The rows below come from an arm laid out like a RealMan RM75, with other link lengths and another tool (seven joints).
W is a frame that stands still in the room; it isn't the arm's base.
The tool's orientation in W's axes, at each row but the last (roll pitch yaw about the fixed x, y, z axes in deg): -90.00, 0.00, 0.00; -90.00, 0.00, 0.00; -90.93, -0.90, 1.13; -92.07, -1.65, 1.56
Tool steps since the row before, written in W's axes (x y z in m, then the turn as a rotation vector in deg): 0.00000, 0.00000, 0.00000, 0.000, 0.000, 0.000; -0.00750, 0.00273, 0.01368, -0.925, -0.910, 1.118; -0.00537, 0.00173, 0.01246, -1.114, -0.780, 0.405; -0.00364, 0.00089, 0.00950, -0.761, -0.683, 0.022
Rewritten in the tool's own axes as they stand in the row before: 0.00000, 0.00000, 0.00000, 0.000, 0.000, 0.000; -0.00750, -0.01368, 0.00273, -0.925, -1.118, -0.910; -0.00514, -0.01257, 0.00163, -1.123, -0.410, -0.765; -0.00334, -0.00963, 0.00064, -0.778, -0.020, -0.663
